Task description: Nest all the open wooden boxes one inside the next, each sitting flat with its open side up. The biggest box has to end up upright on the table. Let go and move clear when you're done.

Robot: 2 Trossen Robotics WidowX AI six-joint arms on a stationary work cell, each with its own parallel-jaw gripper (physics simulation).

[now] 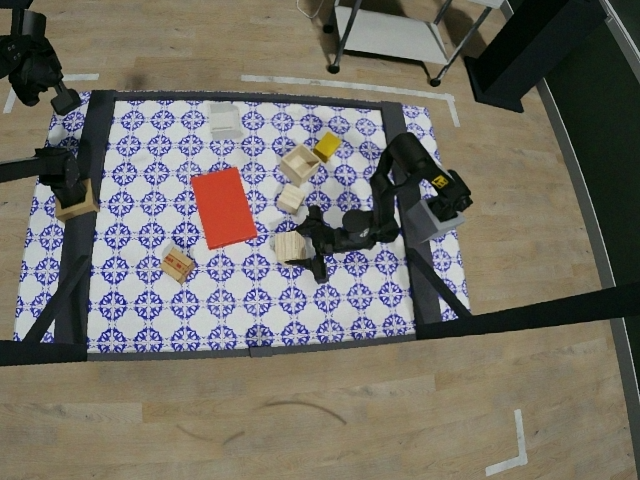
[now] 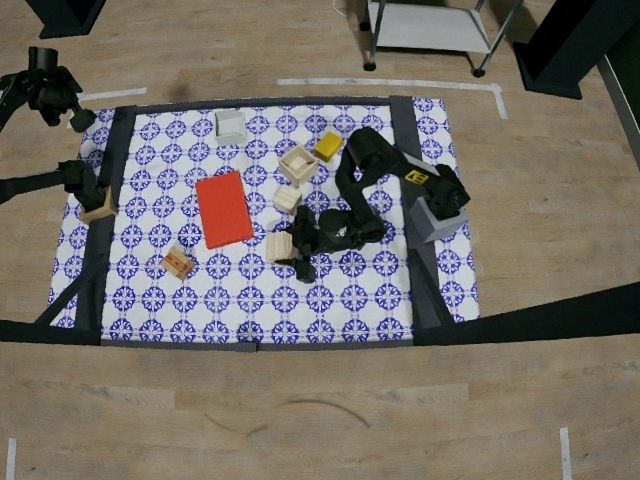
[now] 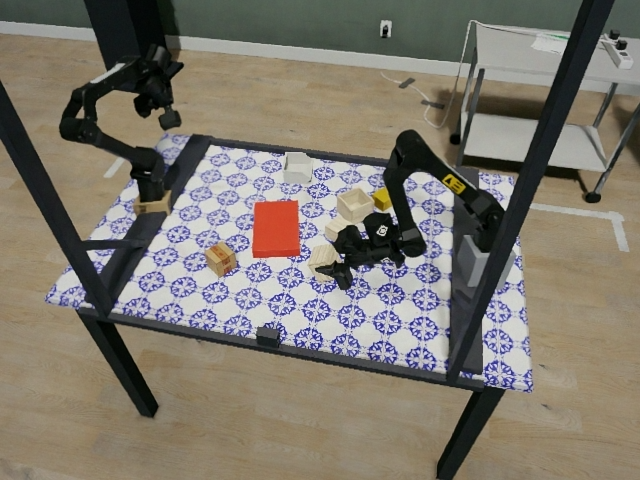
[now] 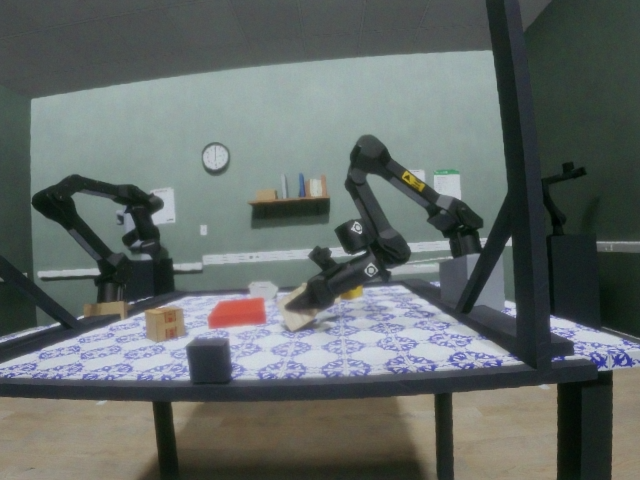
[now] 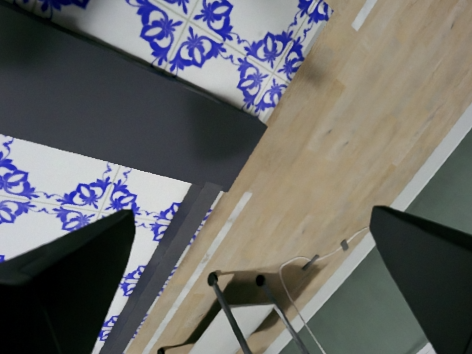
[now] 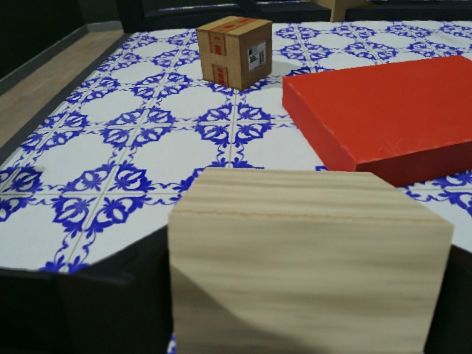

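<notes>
A pale wooden box point(image 1: 289, 246) point(image 3: 322, 260) point(image 4: 295, 316) point(image 6: 310, 280) is tilted on an edge between the fingers of my right gripper point(image 1: 294, 246) point(image 6: 288, 226), closed faces showing; its open side is hidden. A wooden box point(image 1: 299, 164) point(image 2: 298, 164) point(image 3: 355, 204) stands open side up near the yellow block; I cannot tell whether anything lies inside it. A smaller wooden box point(image 1: 290, 198) point(image 2: 287, 198) point(image 3: 337, 227) sits between these two, its opening not visible. My left gripper point(image 5: 254, 219) point(image 3: 155, 112) is open and empty, raised beyond the table's back left.
A red slab point(image 1: 223, 207) point(image 6: 390, 110) lies left of the wooden boxes. A taped cardboard box point(image 1: 177, 264) point(image 6: 236, 52) stands front left. A white open container point(image 2: 230, 126) is at the back, and a yellow block point(image 1: 327, 146) point(image 2: 327, 146) touches or nearly touches the open wooden box.
</notes>
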